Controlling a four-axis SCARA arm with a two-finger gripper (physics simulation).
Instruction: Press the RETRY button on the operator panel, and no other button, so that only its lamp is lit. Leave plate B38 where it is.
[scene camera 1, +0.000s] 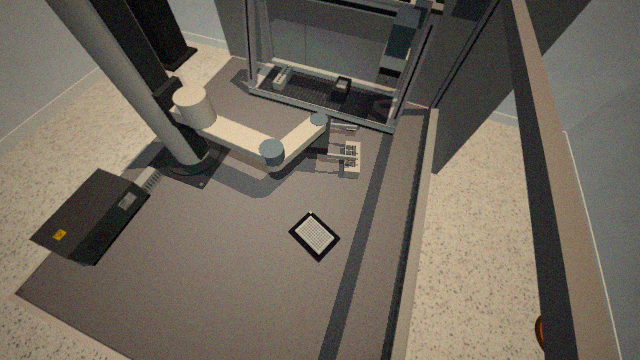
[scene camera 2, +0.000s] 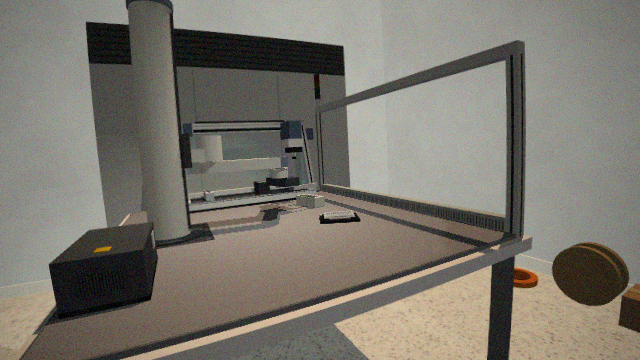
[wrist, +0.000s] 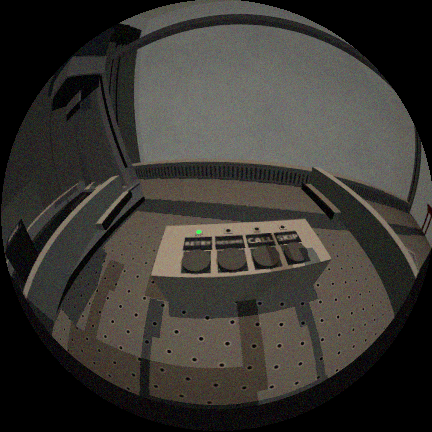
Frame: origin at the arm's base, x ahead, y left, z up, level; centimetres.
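Seen in the pictures: gripper, fingertip midpoint: (scene camera 1: 356, 142) (scene camera 2: 307, 183) (wrist: 216, 175); arm's base, origin of the base link: (scene camera 1: 194, 154) (scene camera 2: 171, 239).
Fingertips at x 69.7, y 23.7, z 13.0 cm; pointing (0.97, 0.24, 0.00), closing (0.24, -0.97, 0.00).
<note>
Offsets run from my fingertips to a thing's middle.
The operator panel @(dz -9.0, dx +0.1, dy -2.5 cm) (scene camera 1: 352, 173) (scene camera 2: 310, 201) (wrist: 230, 290) is a pale block with several round dark buttons in a row. In the wrist view the leftmost lamp @(dz -6.4, dx +1.0, dy +2.4 cm) (wrist: 199, 232) is lit green above the leftmost button @(dz -6.5, dx -2.8, dy +1.4 cm) (wrist: 196, 261); the other lamps are dark. The two right labels read CALL and SKIP; the two left ones are too blurred to read surely. My gripper (scene camera 1: 356, 142) (wrist: 216, 175) is open and empty above the panel, one finger crossing over it in scene camera 1. Plate B38 @(dz -9.8, dx -3.7, dy -40.4 cm) (scene camera 1: 315, 235) (scene camera 2: 340, 215), white, lies in a black holder; its label is unreadable.
A framed gantry (scene camera 1: 300, 105) (scene camera 2: 240, 123) stands behind the panel. A fence (scene camera 1: 425, 190) (scene camera 2: 516, 150) runs along the table's right side. A dark box (scene camera 1: 90, 215) (scene camera 2: 105, 270) sits near the arm's column (scene camera 1: 125, 85) (scene camera 2: 155, 125) at the left.
</note>
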